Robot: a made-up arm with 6 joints.
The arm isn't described. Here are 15 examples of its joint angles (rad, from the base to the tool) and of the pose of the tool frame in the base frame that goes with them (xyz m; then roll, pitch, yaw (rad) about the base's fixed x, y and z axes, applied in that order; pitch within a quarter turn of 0, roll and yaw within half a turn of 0).
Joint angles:
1: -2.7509 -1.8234 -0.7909 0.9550 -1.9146 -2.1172
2: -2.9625 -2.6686 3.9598 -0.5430 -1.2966 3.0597
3: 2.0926 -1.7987 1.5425 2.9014 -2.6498 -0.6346
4: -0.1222 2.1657 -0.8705 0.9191 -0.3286 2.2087
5: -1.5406 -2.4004 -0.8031 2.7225 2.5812 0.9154
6: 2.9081 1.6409 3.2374 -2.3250 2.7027 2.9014
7: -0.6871 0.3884 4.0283 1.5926 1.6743 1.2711
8: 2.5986 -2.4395 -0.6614 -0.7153 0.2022 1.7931
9: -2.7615 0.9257 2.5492 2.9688 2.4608 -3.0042
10: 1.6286 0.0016 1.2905 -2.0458 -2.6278 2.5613
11: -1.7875 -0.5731 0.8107 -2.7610 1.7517 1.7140
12: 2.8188 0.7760 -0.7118 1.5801 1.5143 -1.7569
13: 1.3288 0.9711 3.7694 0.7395 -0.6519 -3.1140
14: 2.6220 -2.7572 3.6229 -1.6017 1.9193 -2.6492
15: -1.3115 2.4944 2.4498 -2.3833 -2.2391 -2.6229
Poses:
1: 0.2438 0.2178 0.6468 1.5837 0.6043 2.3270
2: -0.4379 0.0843 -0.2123 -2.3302 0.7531 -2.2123
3: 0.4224 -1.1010 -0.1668 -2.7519 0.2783 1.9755
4: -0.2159 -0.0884 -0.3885 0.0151 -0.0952 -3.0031
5: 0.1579 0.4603 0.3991 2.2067 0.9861 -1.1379
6: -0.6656 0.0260 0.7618 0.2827 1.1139 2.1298
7: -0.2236 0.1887 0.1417 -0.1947 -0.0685 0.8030
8: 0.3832 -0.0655 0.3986 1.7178 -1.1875 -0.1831
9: -0.2657 -0.3056 1.1151 -0.1509 0.8380 -2.5990
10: -0.1059 0.3412 1.2582 -2.1599 0.8851 -2.2748
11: 0.1915 0.0579 1.2209 1.3539 0.3539 -2.1876
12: -0.5860 0.1942 -0.1363 1.6738 0.0571 -1.8890
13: 0.0802 -0.2548 0.5368 -1.0958 -0.7610 -1.2128
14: -0.4199 0.2335 -0.4885 -1.9825 0.0620 0.7067
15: 0.3838 -0.9143 -0.4557 -2.6323 -0.6396 1.0922
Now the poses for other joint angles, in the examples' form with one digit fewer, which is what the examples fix.
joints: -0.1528 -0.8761 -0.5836 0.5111 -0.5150 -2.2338
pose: 0.173 -0.193 0.753 1.739 0.161 -0.399
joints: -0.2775 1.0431 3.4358 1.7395 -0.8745 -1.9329
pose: -0.137 0.072 0.717 2.809 -0.349 -2.483
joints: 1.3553 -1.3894 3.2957 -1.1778 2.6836 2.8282
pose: -0.083 -0.717 -0.434 -2.884 -1.102 0.227
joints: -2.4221 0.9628 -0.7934 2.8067 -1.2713 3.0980
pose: -0.167 -0.382 -0.230 -0.025 0.474 -2.783
